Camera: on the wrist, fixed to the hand. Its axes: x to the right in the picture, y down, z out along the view.
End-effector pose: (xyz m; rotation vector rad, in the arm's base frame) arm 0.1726 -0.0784 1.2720 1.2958 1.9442 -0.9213
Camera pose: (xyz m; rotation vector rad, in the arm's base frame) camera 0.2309 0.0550 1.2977 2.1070 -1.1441 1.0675
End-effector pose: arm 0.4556 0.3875 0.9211 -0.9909 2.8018 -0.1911
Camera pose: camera 0.3587 0.4440 1.0174 -2.7813 -1.0566 -0.1723
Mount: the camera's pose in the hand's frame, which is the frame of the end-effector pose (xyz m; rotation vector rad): 0.0279 0.0861 -0.1169 -0.0853 0.4514 3.0823
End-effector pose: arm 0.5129 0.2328 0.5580 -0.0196 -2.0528 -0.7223
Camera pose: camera 0.6118 0.2385 0.6678 -1.9989 0.1822 1.0823
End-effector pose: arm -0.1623 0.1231 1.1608 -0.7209 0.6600 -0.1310
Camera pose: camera -0.2199 0.1121 1.0251 0.9130 1.4771 2.5749
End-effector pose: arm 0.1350 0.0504 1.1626 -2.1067 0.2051 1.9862
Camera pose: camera 0.2267 -0.0619 1.1339 0.0922 -1.5864 -0.0535
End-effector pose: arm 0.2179 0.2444 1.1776 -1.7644 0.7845 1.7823
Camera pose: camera 0.2386 0.0997 1.1551 -0.3899 -1.4778 -0.3855
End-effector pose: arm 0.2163 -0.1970 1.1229 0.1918 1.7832 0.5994
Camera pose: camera 0.0832 -0.1462 1.1626 -1.8188 -0.0157 -1.5889
